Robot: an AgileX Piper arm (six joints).
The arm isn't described. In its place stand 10 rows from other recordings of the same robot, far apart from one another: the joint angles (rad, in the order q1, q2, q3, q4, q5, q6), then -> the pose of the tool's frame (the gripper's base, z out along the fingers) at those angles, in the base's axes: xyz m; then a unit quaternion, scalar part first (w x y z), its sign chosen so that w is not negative.
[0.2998, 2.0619, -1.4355, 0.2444, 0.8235, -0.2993] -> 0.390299 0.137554 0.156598 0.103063 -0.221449 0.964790 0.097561
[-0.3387, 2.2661, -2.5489, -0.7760, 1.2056, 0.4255] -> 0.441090 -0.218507 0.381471 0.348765 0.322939 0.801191 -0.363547
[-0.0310, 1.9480, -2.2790, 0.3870, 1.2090, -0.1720] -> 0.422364 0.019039 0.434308 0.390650 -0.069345 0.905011 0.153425
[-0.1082, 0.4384, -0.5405, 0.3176, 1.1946, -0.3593] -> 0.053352 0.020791 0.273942 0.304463 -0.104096 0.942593 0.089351
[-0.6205, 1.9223, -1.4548, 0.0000, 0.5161, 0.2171] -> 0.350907 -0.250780 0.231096 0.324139 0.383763 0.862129 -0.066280
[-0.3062, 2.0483, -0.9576, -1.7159, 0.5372, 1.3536] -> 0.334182 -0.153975 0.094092 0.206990 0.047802 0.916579 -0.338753
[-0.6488, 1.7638, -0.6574, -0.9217, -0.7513, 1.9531] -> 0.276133 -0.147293 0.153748 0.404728 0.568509 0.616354 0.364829
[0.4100, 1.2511, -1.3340, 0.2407, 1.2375, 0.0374] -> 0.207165 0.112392 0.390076 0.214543 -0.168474 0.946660 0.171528
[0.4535, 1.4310, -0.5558, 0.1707, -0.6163, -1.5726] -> 0.256008 0.114833 0.229678 0.547455 -0.601851 0.475568 -0.334520
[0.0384, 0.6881, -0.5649, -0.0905, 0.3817, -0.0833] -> 0.140955 0.002350 0.308344 0.543609 -0.076889 0.834359 -0.049226
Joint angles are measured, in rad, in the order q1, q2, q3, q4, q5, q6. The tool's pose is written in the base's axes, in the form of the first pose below.
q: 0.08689 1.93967 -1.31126 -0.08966 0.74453 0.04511
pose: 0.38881 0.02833 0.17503 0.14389 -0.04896 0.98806 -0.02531
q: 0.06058 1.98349 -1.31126 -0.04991 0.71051 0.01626
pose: 0.39406 0.02093 0.15855 0.13777 -0.03844 0.98963 -0.01343
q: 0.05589 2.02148 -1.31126 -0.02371 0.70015 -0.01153
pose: 0.39601 0.02076 0.14372 0.12365 -0.04149 0.99144 -0.00596
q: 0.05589 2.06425 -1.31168 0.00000 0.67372 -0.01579
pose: 0.39888 0.02232 0.12735 0.11557 -0.03559 0.99266 0.00232
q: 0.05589 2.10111 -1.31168 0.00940 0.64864 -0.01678
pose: 0.40097 0.02295 0.11309 0.10966 -0.03270 0.99342 0.00538
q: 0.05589 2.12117 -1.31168 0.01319 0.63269 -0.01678
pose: 0.40210 0.02321 0.10534 0.10759 -0.03125 0.99368 0.00655
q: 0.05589 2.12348 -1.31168 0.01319 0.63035 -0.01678
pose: 0.40227 0.02321 0.10446 0.10761 -0.03124 0.99368 0.00654
